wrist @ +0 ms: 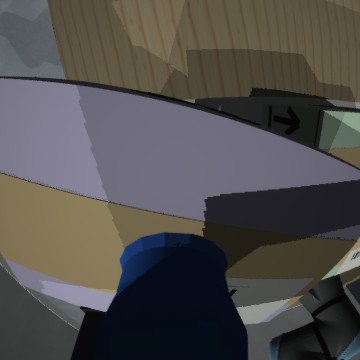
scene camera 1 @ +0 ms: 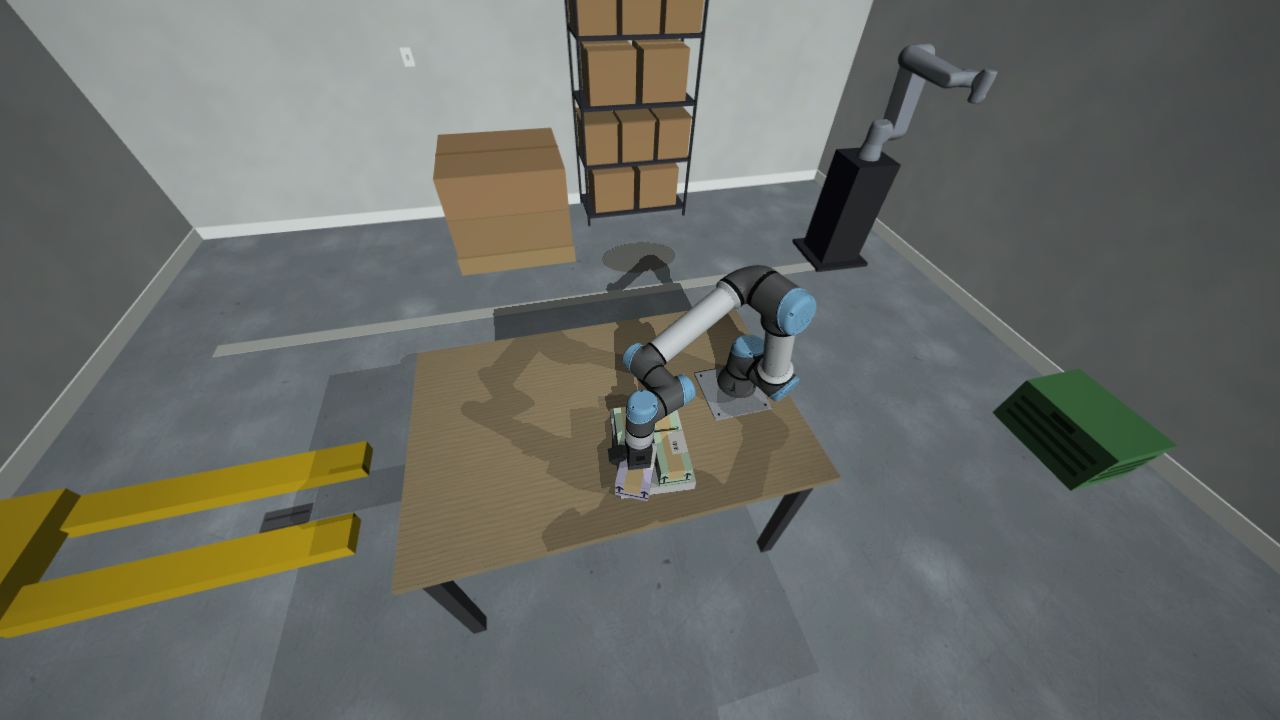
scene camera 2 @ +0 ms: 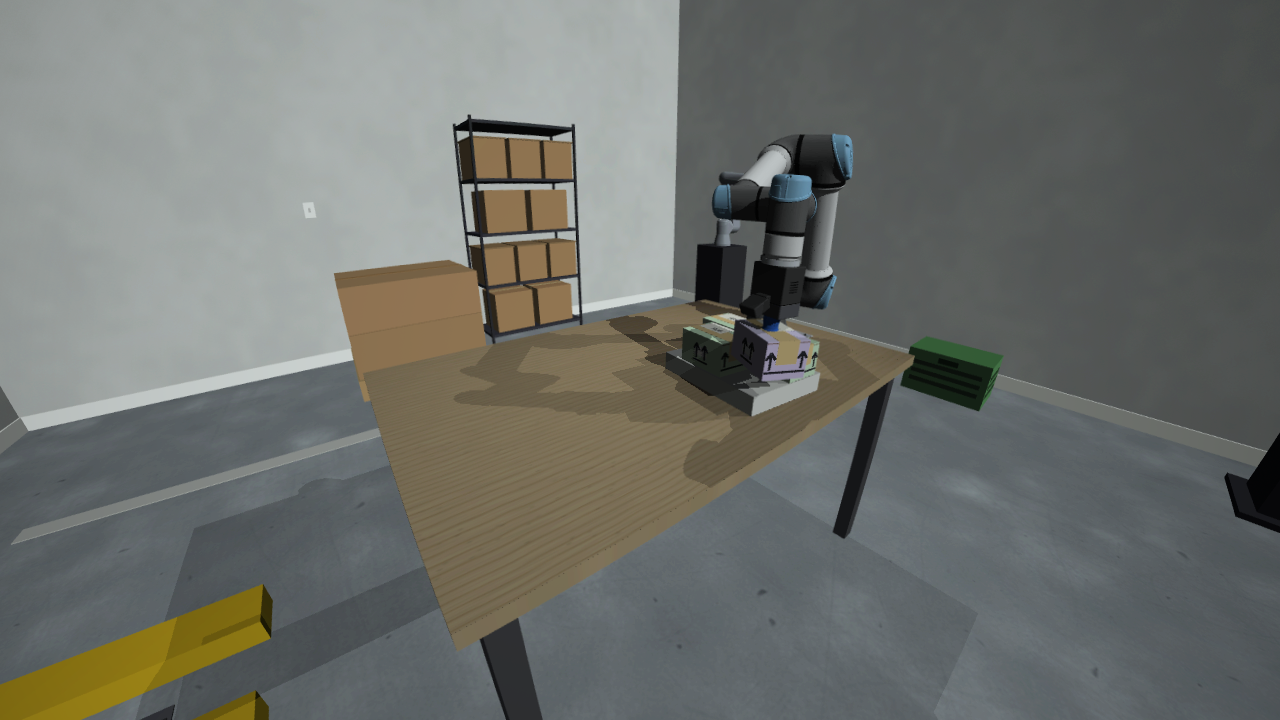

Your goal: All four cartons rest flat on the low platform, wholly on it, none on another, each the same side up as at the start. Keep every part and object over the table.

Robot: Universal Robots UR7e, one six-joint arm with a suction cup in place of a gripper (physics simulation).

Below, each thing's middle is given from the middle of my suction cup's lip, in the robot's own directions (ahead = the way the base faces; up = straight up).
Right now my suction cup is 5 cm above the lilac carton (scene camera 1: 635, 484). Round my suction cup: low grey platform (scene camera 2: 743, 390): 8 cm behind, 14 cm to the right, 17 cm below.
